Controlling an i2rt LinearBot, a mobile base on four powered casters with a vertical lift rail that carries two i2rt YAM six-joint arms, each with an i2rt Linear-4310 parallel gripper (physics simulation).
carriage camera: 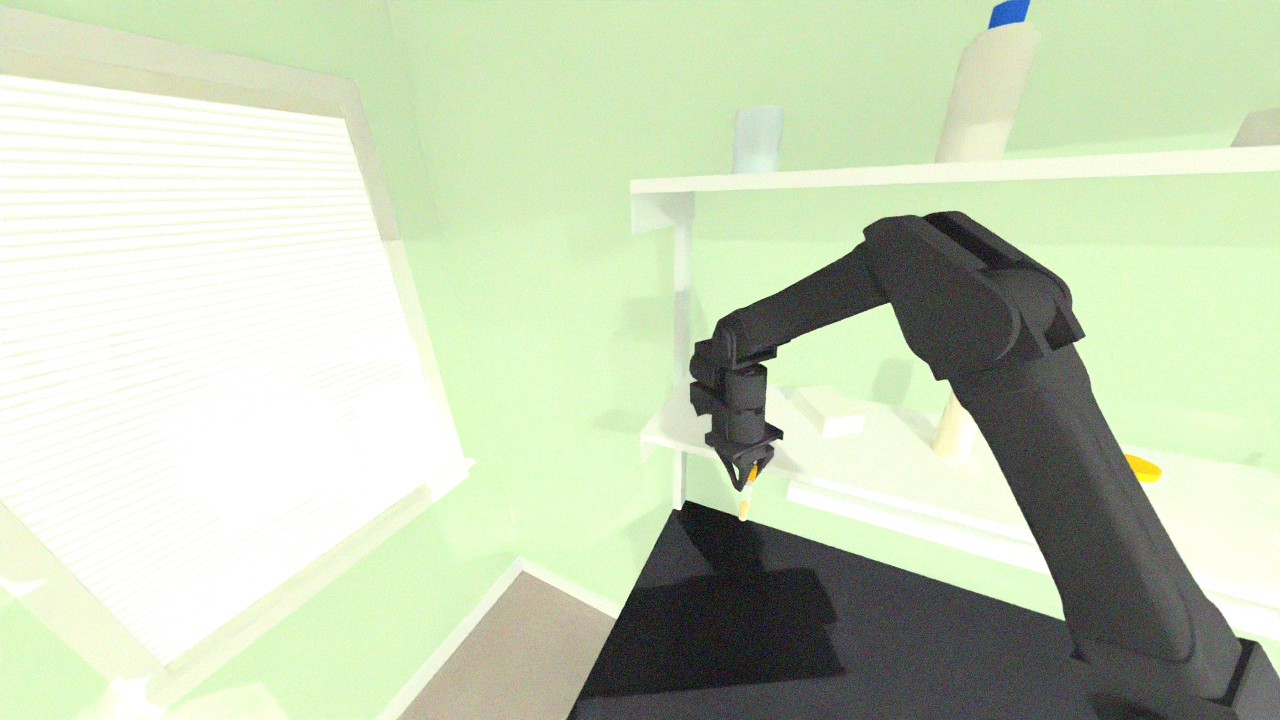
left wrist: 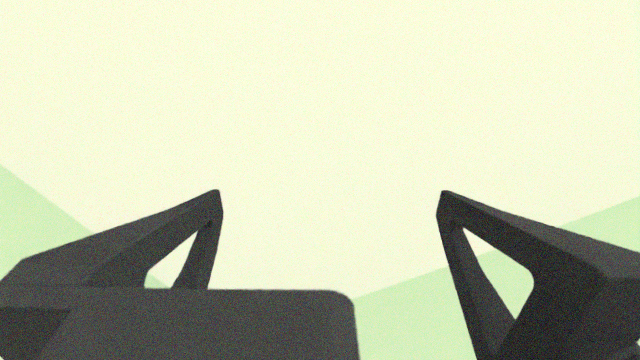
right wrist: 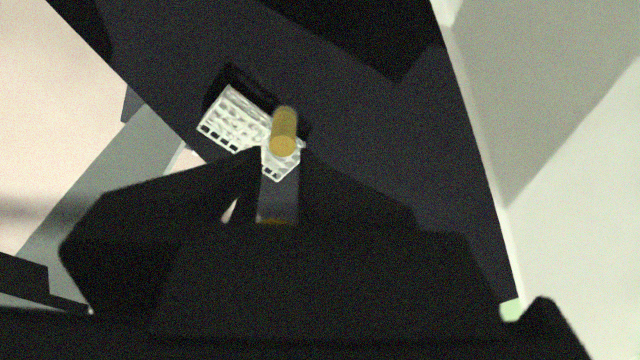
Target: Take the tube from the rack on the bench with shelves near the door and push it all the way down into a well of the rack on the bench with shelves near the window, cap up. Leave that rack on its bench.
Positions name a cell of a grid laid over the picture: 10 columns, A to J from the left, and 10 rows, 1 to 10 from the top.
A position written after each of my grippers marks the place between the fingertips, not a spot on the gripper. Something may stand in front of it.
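I can see my left gripper in the left wrist view (F6), while in the carriage camera view it is out of frame, and in the right wrist view it is out of frame too. My right gripper is visible to me in the carriage camera view (F7) and also in the right wrist view (E5), but it is out of frame in the left wrist view. As for a white tube rack, I find it in the right wrist view (D4); it is out of frame in the carriage camera view, and the left wrist view has it out of frame as well.
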